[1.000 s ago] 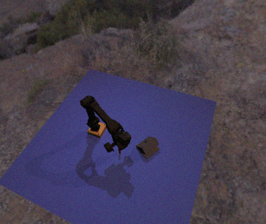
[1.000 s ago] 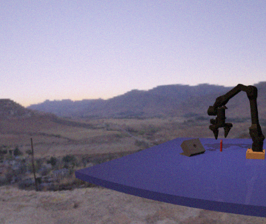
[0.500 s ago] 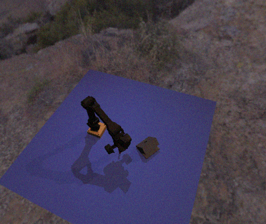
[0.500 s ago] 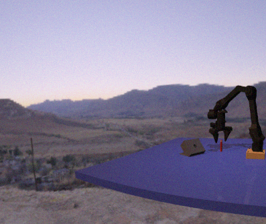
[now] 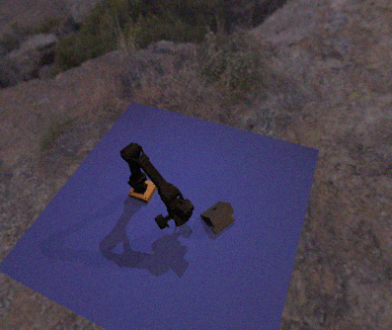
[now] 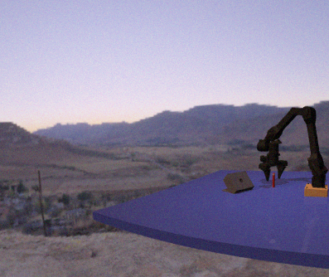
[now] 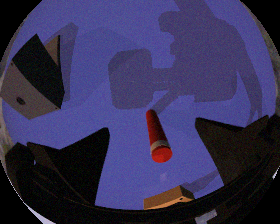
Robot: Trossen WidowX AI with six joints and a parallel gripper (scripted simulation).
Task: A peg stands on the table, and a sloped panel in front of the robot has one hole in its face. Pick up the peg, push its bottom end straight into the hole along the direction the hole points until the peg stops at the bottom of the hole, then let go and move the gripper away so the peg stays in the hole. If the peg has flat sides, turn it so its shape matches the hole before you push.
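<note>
The sloped panel lies 180 mm ahead of my gripper tip and 90 mm to the left of it. Also, from my gripper tip: peg (20 mm above).
</note>
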